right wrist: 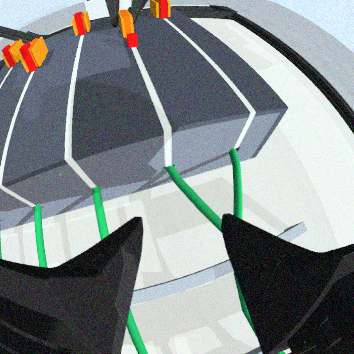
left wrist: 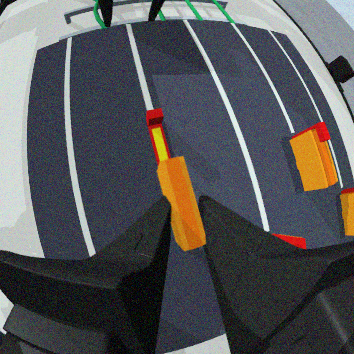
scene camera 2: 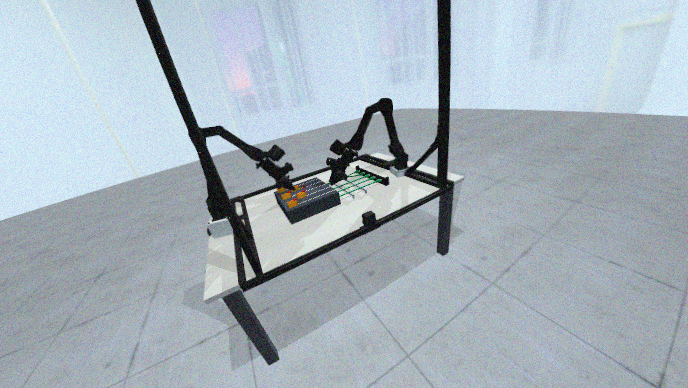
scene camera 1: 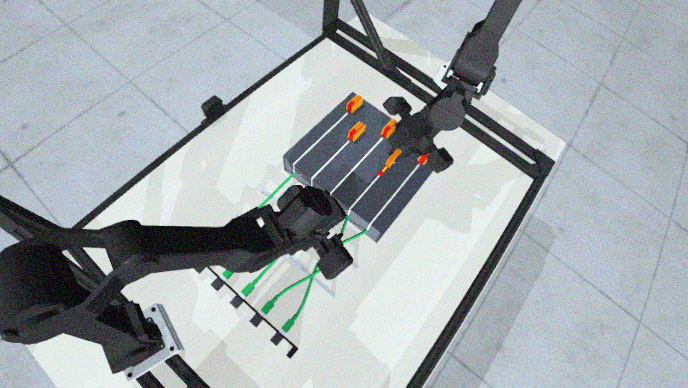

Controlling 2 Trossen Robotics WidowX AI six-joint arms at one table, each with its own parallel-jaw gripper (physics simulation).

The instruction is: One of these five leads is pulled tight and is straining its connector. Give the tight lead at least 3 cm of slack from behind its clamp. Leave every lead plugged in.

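Frame: origin at the left arm's base, x ahead, y right, z down, level; centimetres.
Seen in the pictures: left gripper, between the fingertips: [right wrist: 122, 25] [left wrist: 184, 203] [scene camera 2: 295, 189] [scene camera 1: 392, 157]; right gripper, between the fingertips: [right wrist: 182, 222] [scene camera 2: 330, 183] [scene camera 1: 335, 226]; left arm's base, origin of its link: [scene camera 2: 220, 216]; right arm's base, origin of its link: [scene camera 2: 401, 167] [scene camera 1: 142, 341].
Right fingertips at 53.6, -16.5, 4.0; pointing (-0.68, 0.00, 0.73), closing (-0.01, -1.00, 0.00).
Note:
Offsets run from my right fingertips to a thing's top centre, as dx, dy, dz. "spot": to the spot under its first point.
A dark grey block [scene camera 1: 325, 150] [left wrist: 110, 150] [right wrist: 200, 95] carries several orange-and-red clamps with white lines. My left gripper [left wrist: 184, 203] [scene camera 2: 286, 185] is shut on the orange lever @(spot: -17.7, +4.9, -5.4) [left wrist: 177, 175] [scene camera 1: 392, 160] [right wrist: 126, 22] of one clamp, which shows a yellow strip. My right gripper [right wrist: 182, 222] [scene camera 2: 337, 177] is partly open beyond the block's lead side, with nothing between its fingertips. Two green leads [right wrist: 195, 197] [right wrist: 237, 185] run from the block behind its right-hand finger in the right wrist view. Another green lead @(spot: -0.6, +5.1, +1.0) [right wrist: 100, 215] passes behind the other finger. Green connectors [scene camera 1: 288, 325] [scene camera 1: 268, 306] sit near the connector bar; one is hidden.
The black connector bar @(spot: +19.5, -15.7, -0.8) [scene camera 1: 295, 348] lies beyond the leads, near the right arm's base. Pale thin bars @(spot: +3.6, -0.2, +1.5) [right wrist: 185, 284] lie on the table under the leads. A black frame edges the table. A small black box @(spot: +8.3, +40.4, -1.5) [scene camera 1: 213, 106] [scene camera 2: 369, 219] sits on the frame.

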